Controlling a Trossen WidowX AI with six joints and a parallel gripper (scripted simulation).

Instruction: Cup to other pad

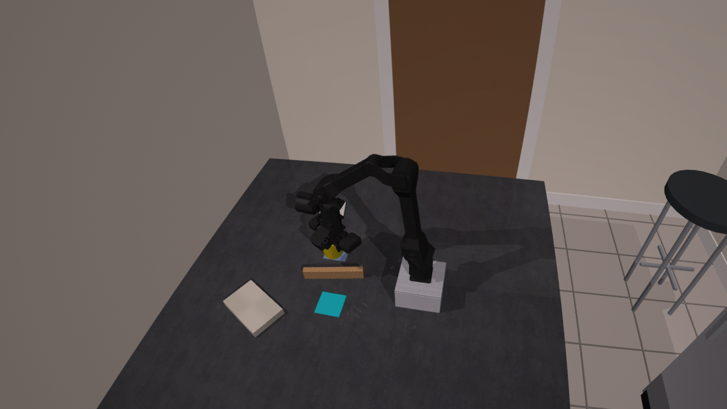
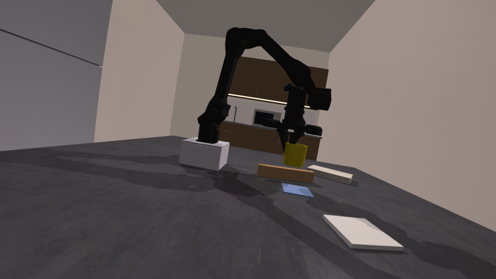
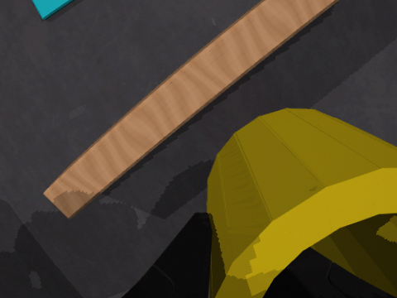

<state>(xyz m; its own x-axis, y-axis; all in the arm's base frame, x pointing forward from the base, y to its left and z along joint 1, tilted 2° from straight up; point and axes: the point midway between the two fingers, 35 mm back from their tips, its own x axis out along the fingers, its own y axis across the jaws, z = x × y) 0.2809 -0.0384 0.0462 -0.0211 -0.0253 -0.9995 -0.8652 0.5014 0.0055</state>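
Now: gripper tip 150 mm to the right of the teal pad, 100 mm above it and 10 mm past it. Round my gripper tip: pale blue pad 100 mm below, 80 mm to the right, 40 mm ahead; then wooden bar 90 mm below, 40 mm to the left, 20 mm ahead; then yellow cup 20 mm to the right, 20 mm ahead.
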